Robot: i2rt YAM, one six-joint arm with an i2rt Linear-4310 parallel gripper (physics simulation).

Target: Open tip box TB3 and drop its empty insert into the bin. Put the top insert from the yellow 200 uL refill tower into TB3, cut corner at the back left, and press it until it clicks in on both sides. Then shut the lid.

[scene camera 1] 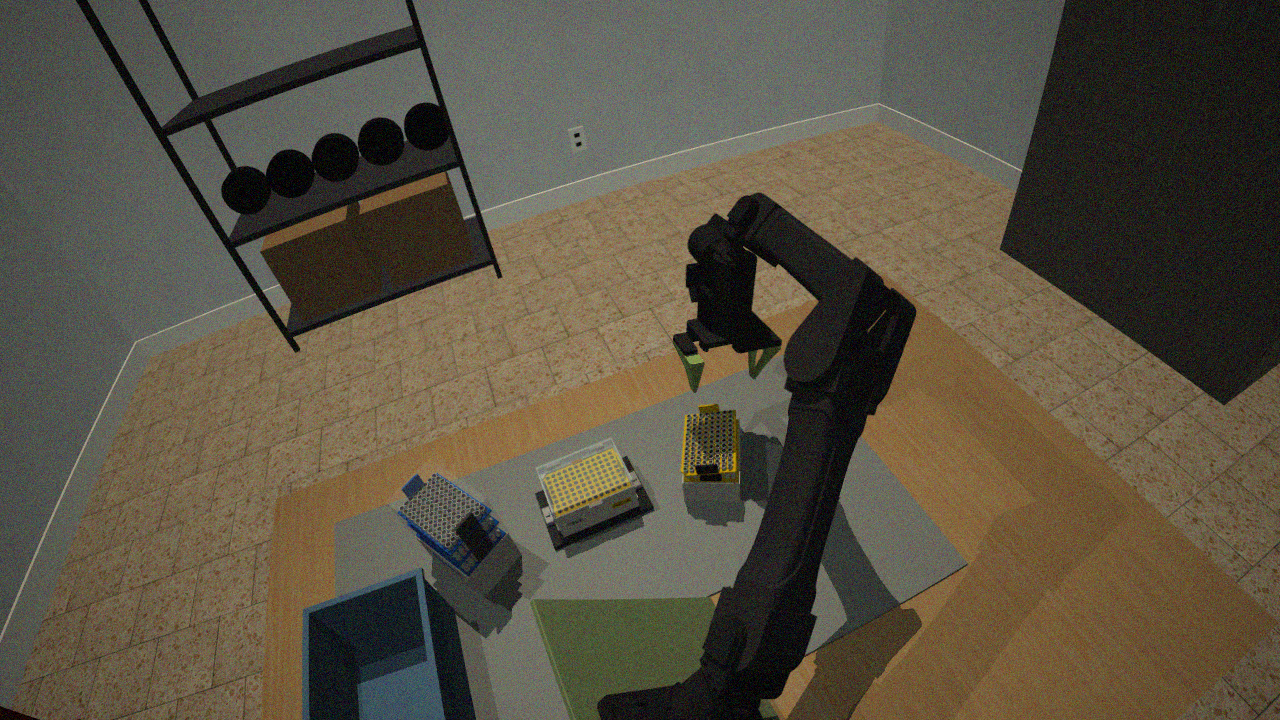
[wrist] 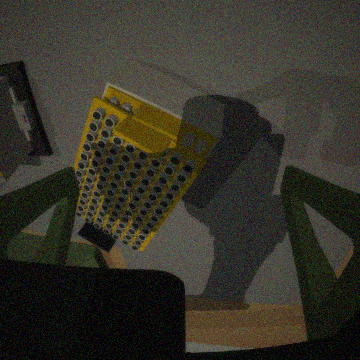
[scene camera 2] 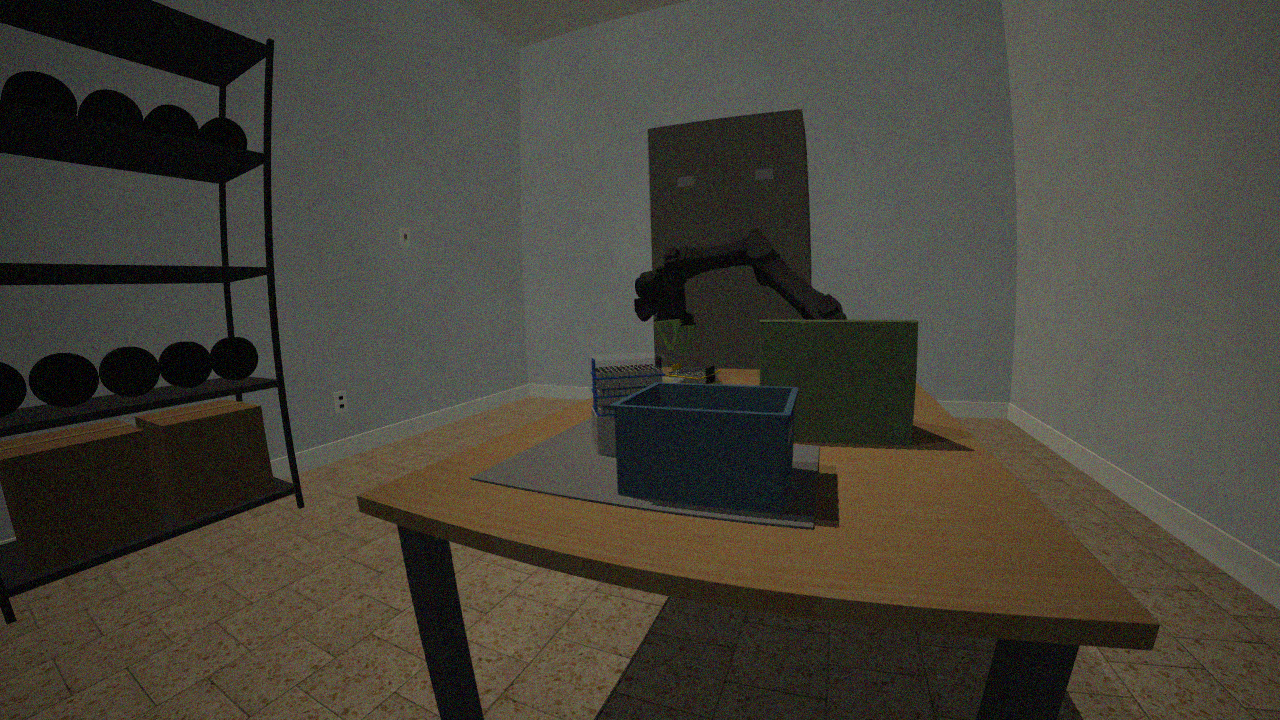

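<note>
My gripper [scene camera 1: 724, 383] [scene camera 2: 672, 335] [wrist: 179, 177] is open and empty. It hangs above and behind the yellow refill tower [scene camera 1: 710, 441] [wrist: 132, 175], whose top insert is full of tips. In the wrist view the tower lies between the fingers, nearer the left one and turned at an angle. A tip box [scene camera 1: 597, 516] with a yellow gridded insert [scene camera 1: 586, 479] stands in a black holder left of the tower. A clear rim shows at its back; I cannot tell how its lid stands or read a label. Part of it shows at the wrist view's left edge [wrist: 21, 114]. The blue bin [scene camera 1: 447, 644] [scene camera 2: 702, 447] stands front left.
A blue refill tower [scene camera 1: 450, 513] [scene camera 2: 626, 385] stands between the bin and the tip box. A tall green block [scene camera 1: 626, 640] [scene camera 2: 836, 385] stands near the arm's base. A grey mat [scene camera 1: 662, 564] [scene camera 2: 554, 470] lies under the boxes. A dark cabinet [scene camera 1: 1145, 197] [scene camera 2: 729, 205] stands beyond the table.
</note>
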